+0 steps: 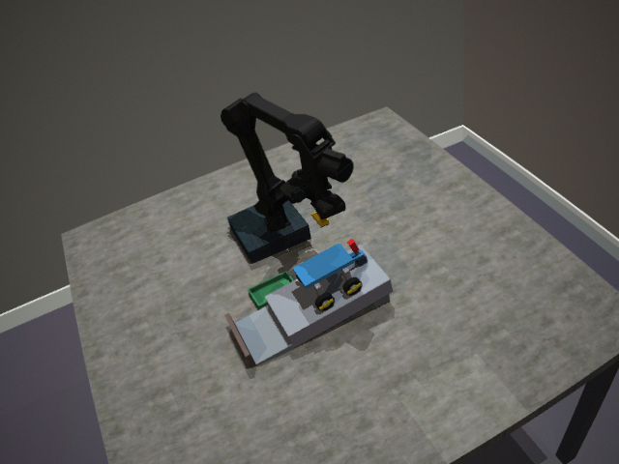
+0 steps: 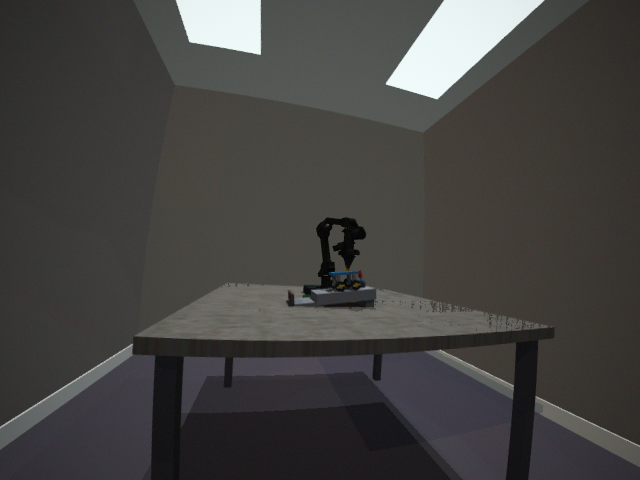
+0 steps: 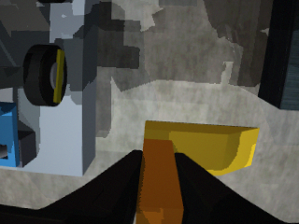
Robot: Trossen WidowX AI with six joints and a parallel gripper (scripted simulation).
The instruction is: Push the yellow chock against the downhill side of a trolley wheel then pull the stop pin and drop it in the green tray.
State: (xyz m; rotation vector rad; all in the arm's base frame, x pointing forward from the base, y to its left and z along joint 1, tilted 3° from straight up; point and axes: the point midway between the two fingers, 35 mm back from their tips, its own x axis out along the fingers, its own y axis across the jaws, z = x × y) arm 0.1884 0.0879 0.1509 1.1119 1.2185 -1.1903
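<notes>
My gripper tip is now 110 mm short of the red-headed stop pin, 40 mm to the right of it and 40 mm above it. Also, from my gripper tip: green tray (30 mm ahead, 170 mm to the right, 180 mm below); then yellow chock (20 mm behind, 10 mm below); then blue-decked trolley (140 mm ahead, 50 mm to the right, 60 mm below).
</notes>
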